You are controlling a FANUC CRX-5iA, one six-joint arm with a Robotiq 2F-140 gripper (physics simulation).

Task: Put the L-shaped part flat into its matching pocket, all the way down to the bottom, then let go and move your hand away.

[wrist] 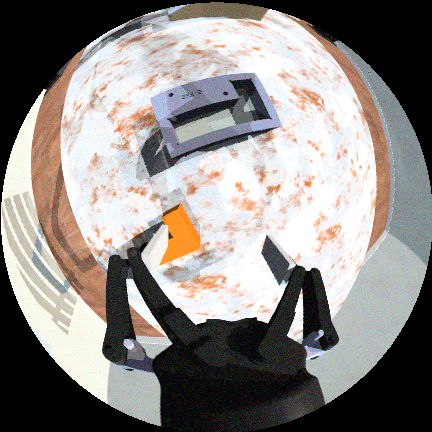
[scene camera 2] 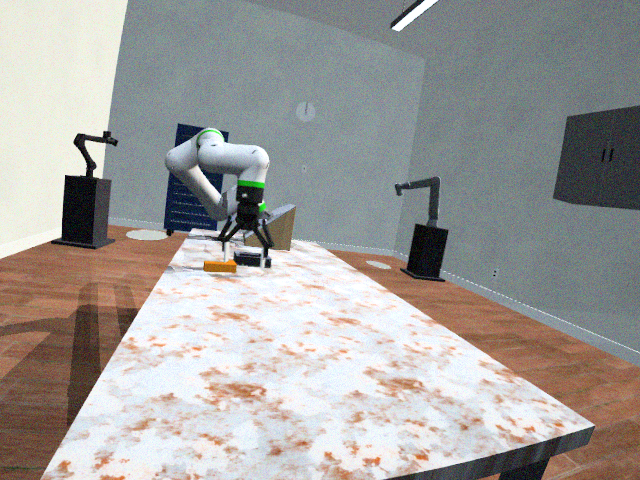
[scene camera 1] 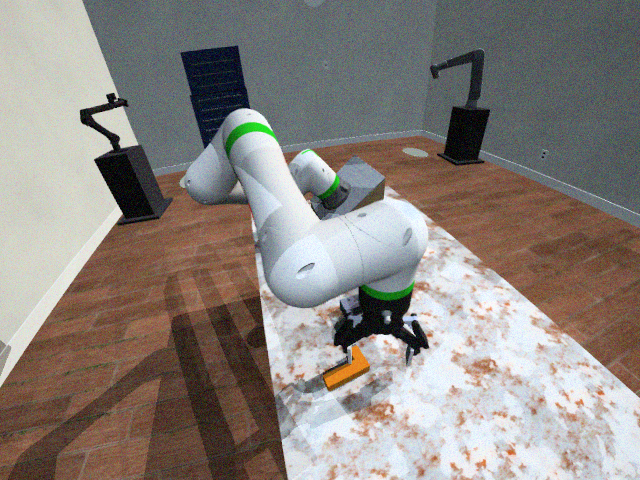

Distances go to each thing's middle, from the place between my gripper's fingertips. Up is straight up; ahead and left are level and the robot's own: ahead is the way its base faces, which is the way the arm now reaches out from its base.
Scene:
I see the orange L-shaped part (scene camera 1: 339, 376) 8 cm to the right of my hand, 2 cm below it and 1 cm behind it. Round my hand: grey pocket block (wrist: 198, 114): 17 cm behind, 3 cm to the left, 1 cm below.

